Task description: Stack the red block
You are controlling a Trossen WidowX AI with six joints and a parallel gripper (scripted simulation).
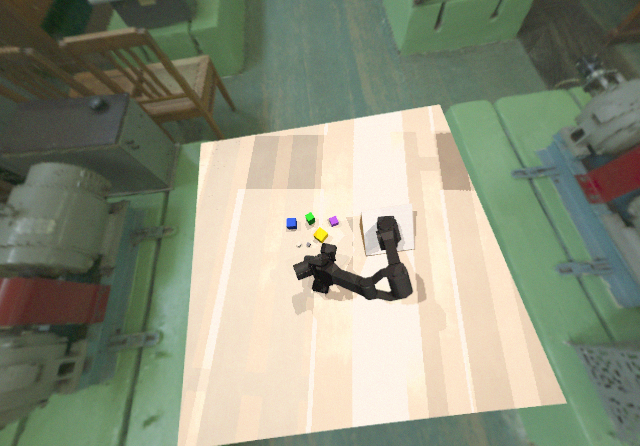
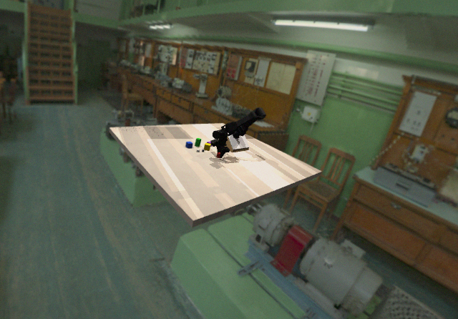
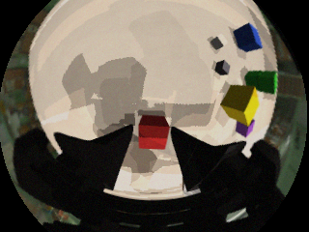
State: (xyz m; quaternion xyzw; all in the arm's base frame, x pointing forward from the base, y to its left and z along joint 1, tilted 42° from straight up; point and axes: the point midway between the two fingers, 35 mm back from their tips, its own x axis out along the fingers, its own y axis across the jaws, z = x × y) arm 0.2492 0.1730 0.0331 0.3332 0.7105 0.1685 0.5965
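Right now the yellow block is 150 mm to the right of my gripper tip, 10 mm ahead of it and 10 mm above it. Also, from my gripper tip: blue block: 220 mm to the right, 140 mm ahead, 10 mm above; purple block: 220 mm to the right, 50 mm behind, 10 mm above; red block: 10 mm above.
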